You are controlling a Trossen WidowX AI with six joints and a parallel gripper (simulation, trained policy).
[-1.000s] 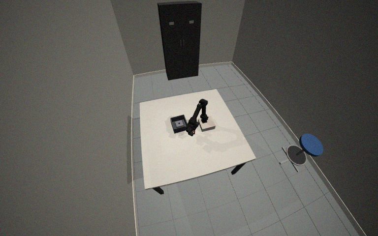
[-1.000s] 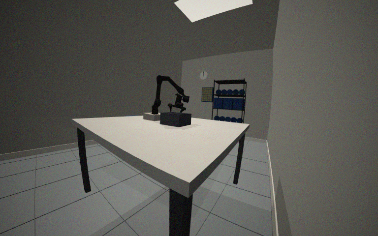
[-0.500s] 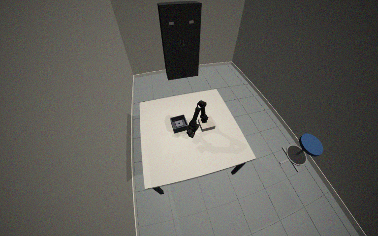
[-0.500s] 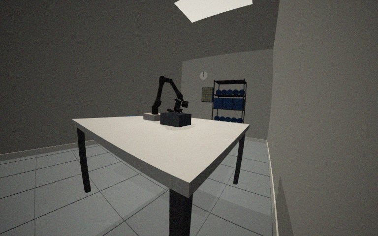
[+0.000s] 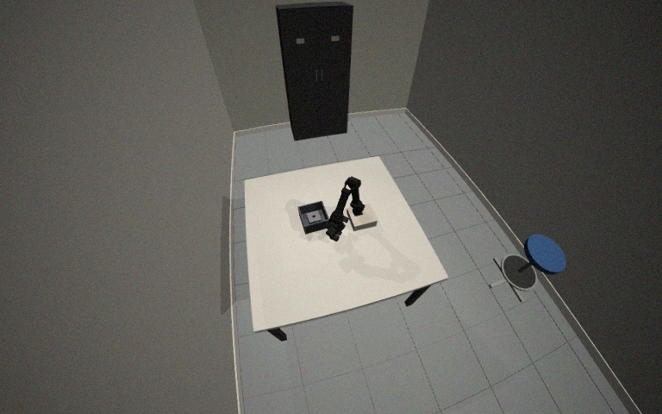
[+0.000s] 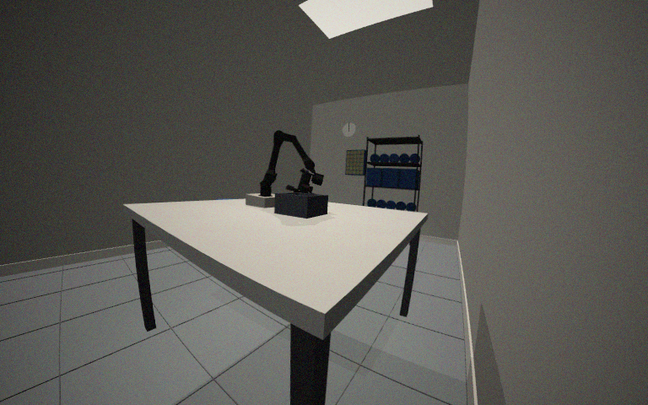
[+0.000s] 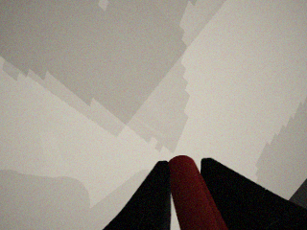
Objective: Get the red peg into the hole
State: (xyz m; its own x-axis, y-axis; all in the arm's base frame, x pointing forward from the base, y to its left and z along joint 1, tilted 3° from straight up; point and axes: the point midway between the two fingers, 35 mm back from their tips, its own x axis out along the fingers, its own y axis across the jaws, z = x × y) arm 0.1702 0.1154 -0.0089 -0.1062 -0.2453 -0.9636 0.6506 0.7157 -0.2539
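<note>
My gripper tip is 16 cm short of the plate, 15 cm to the left of it and 3 cm below it. Also, from my gripper tip: dark box: 16 cm ahead, 15 cm to the right, 1 cm above; then red peg: 3 cm above, 1 cm to the left.
</note>
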